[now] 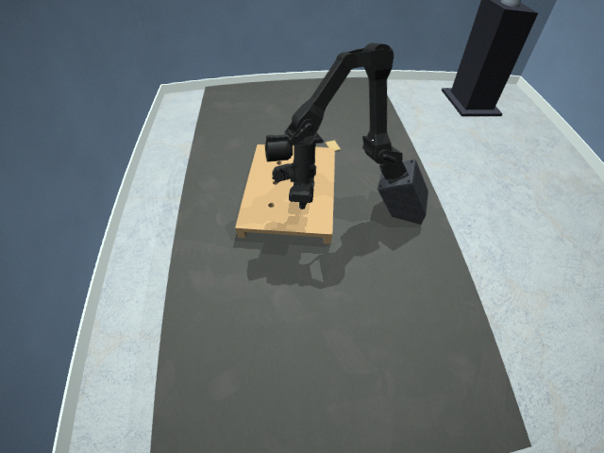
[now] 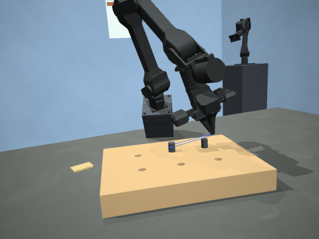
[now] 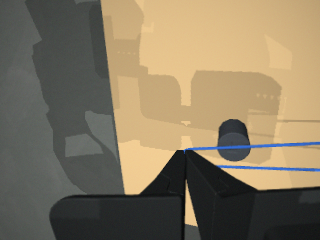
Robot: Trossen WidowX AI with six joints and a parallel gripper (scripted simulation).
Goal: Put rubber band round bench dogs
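The tan wooden board lies 3 cm ahead of my hand, 12 cm to the right of it and 9 cm below it. The rest, counted from my hand: small tan block (16 cm behind, 35 cm to the right, 11 cm below).
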